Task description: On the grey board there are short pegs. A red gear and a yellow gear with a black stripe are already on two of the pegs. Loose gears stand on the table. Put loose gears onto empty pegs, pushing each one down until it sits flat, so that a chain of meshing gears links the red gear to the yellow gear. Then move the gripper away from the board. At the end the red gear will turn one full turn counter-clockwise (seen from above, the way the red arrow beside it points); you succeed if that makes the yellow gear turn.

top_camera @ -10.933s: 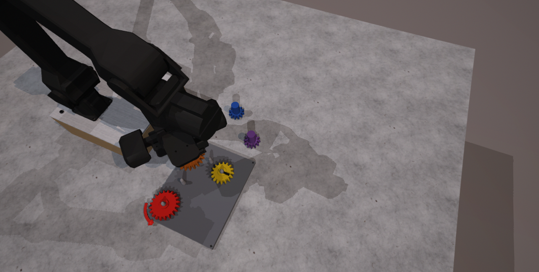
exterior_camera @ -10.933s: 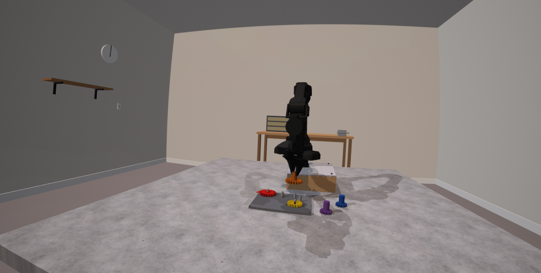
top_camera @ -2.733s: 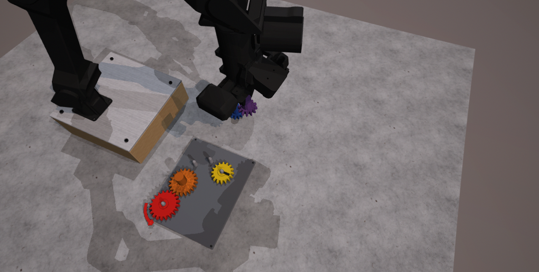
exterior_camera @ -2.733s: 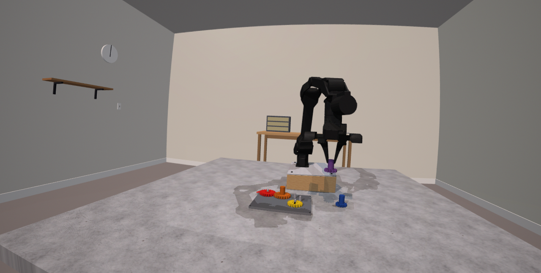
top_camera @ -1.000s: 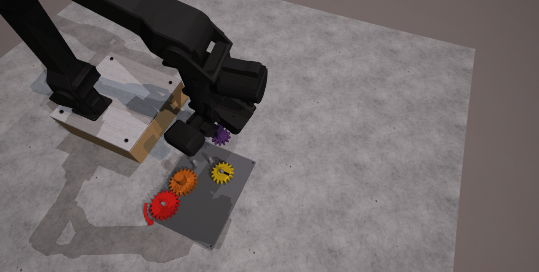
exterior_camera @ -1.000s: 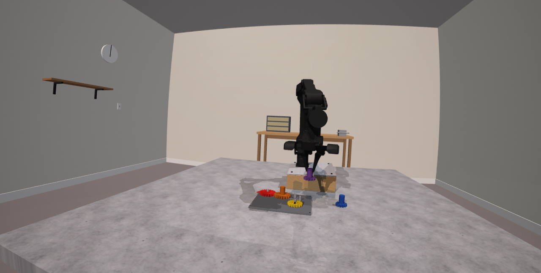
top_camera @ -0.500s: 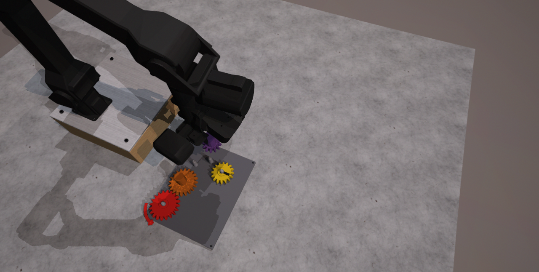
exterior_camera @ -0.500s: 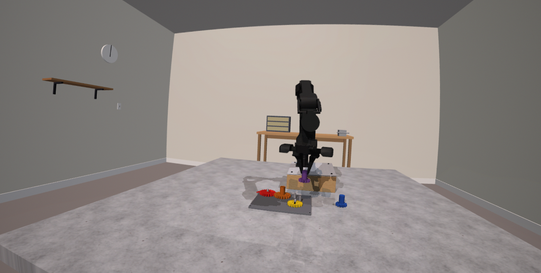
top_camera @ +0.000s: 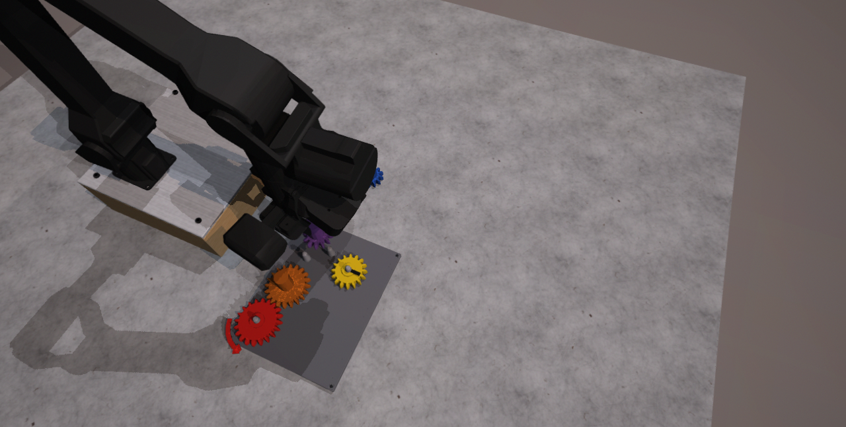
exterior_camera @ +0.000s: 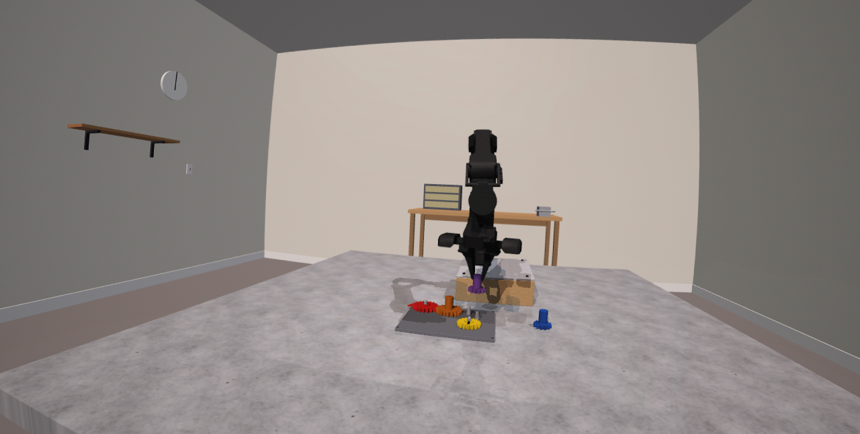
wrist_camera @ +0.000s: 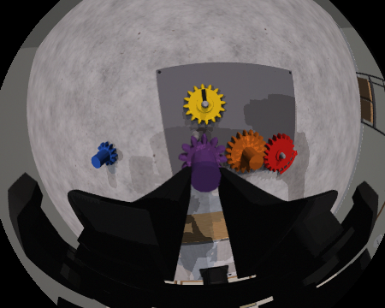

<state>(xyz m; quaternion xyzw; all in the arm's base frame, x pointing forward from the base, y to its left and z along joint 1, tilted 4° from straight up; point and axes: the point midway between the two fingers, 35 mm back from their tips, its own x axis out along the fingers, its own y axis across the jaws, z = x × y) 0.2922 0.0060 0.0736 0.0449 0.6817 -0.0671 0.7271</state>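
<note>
My gripper tip is now 30 mm past the orange gear, 70 mm to the left of it and 80 mm above it. Also, from my gripper tip: yellow gear: 50 mm ahead, 10 mm to the right, 90 mm below; then red gear: 40 mm behind, 130 mm to the right, 90 mm below; then purple gear: 10 mm below.
</note>
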